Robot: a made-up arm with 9 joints. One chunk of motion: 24 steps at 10 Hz.
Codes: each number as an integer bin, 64 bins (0 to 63) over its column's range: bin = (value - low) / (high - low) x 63, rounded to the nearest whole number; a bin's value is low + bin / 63 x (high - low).
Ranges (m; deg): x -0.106..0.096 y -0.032..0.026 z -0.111..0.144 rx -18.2..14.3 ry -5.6..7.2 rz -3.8..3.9
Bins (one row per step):
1: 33 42 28 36 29 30
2: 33 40 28 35 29 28
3: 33 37 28 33 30 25
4: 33 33 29 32 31 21
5: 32 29 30 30 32 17
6: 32 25 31 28 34 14
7: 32 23 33 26 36 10
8: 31 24 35 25 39 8
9: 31 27 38 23 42 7
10: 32 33 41 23 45 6
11: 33 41 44 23 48 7
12: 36 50 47 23 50 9
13: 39 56 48 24 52 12
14: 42 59 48 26 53 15
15: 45 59 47 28 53 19
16: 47 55 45 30 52 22
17: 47 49 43 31 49 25
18: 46 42 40 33 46 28
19: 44 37 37 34 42 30
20: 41 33 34 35 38 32
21: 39 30 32 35 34 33
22: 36 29 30 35 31 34
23: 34 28 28 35 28 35
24: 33 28 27 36 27 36
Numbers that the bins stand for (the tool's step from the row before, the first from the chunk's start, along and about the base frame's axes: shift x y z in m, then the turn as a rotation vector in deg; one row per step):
1: -0.00019 0.00667 0.00233 0.371 0.292 -0.133
2: -0.00019 0.00483 0.00233 -0.144 0.292 -0.378
3: -0.00019 0.00206 0.00233 -1.176 0.495 -0.744
4: -0.00019 -0.00162 0.00638 -1.692 0.698 -1.233
5: -0.00340 -0.00530 0.01043 -2.724 0.902 -1.722
6: -0.00340 -0.00898 0.01448 -3.756 1.308 -2.089
7: -0.00340 -0.01083 0.02257 -4.787 1.714 -2.578
8: -0.00660 -0.00990 0.03067 -5.303 2.324 -2.822
9: -0.00660 -0.00714 0.04281 -6.335 2.933 -2.944
10: -0.00340 -0.00162 0.05495 -6.335 3.543 -3.067
11: -0.00019 0.00575 0.06710 -6.335 4.152 -2.944
12: 0.00943 0.01403 0.07924 -6.335 4.559 -2.700
13: 0.01905 0.01956 0.08329 -5.819 4.965 -2.333
14: 0.02867 0.02232 0.08329 -4.787 5.168 -1.967
15: 0.03829 0.02232 0.07924 -3.756 5.168 -1.478
16: 0.04470 0.01863 0.07114 -2.724 4.965 -1.111
17: 0.04470 0.01311 0.06305 -2.208 4.356 -0.744
18: 0.04149 0.00667 0.05090 -1.176 3.746 -0.378
19: 0.03508 0.00206 0.03876 -0.660 2.933 -0.133
20: 0.02546 -0.00162 0.02662 -0.144 2.121 0.111
21: 0.01905 -0.00438 0.01852 -0.144 1.308 0.233
22: 0.00943 -0.00530 0.01043 -0.144 0.698 0.356
23: 0.00302 -0.00622 0.00233 -0.144 0.089 0.478
24: -0.00019 -0.00622 -0.00171 0.371 -0.114 0.600

